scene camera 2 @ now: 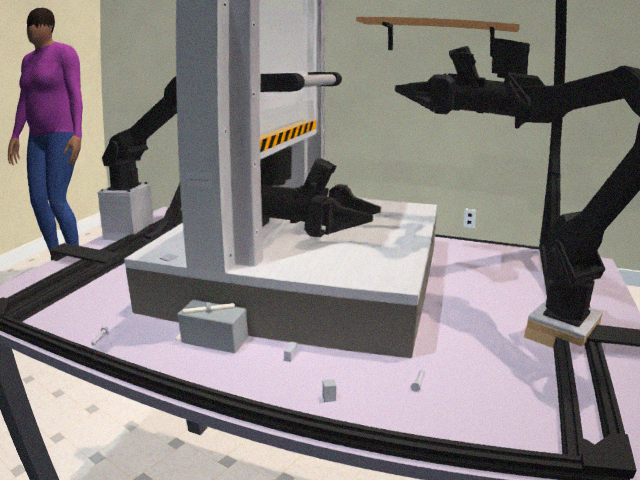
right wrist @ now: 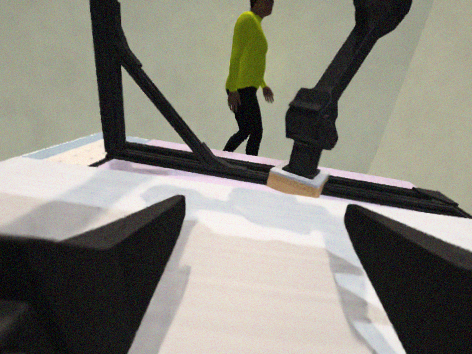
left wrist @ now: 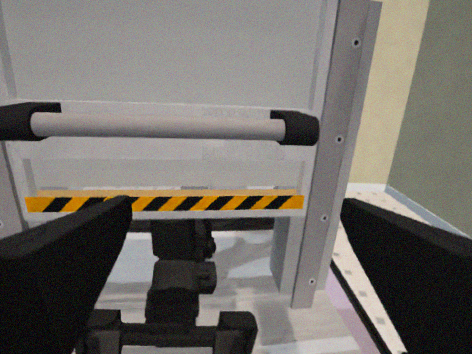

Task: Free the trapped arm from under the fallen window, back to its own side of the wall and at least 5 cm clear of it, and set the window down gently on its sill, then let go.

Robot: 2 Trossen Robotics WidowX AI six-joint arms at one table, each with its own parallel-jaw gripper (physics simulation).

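Places are measured from the left arm's base along level axes (x ahead, y left, z up), in millimetres.
Where they show: left gripper, fingertip midpoint: (scene camera 2: 401,87) (left wrist: 238,207); right gripper, fingertip midpoint: (scene camera 2: 377,213) (right wrist: 264,207); left arm's base, origin of the base link: (scene camera 2: 567,313) (right wrist: 301,170); right arm's base, origin of the base link: (scene camera 2: 124,187).
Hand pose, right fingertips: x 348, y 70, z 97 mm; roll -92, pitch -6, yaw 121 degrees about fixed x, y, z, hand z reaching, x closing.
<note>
Each offset is from my right fingertips to the centre of the thing. "spot": to the spot under its first point.
The window (scene camera 2: 289,111) (left wrist: 165,60) hangs raised in its wall frame (scene camera 2: 201,155) (left wrist: 325,150), with a striped lower edge {spot: dx +125, dy +89, dz +131 mm} (scene camera 2: 288,135) (left wrist: 170,203). Its grey handle bar {dx +96, dy +54, dz +227 mm} (scene camera 2: 320,79) (left wrist: 160,125) sticks out toward my left gripper (scene camera 2: 398,89) (left wrist: 238,207), which is open, empty and apart from the bar. My right arm (scene camera 2: 284,203) (left wrist: 172,285) passes through the opening beneath the window. Whether they touch is unclear. My right gripper (scene camera 2: 375,213) (right wrist: 264,207) is open and empty, above the white platform (scene camera 2: 330,268) on the picture-right side of the wall. The sill is largely hidden.
A grey box (scene camera 2: 211,330) with a pale stick stands before the platform. Small blocks {dx -182, dy +291, dz -124 mm} (scene camera 2: 328,390) {dx -75, dy +261, dz -128 mm} (scene camera 2: 289,351) and bolts {dx -241, dy +187, dz -131 mm} (scene camera 2: 418,380) {dx +147, dy +465, dz -131 mm} (scene camera 2: 100,335) lie on the table. The left arm's base (scene camera 2: 568,304) (right wrist: 305,160) and black rails (scene camera 2: 568,397) are at picture right in the scene view.
</note>
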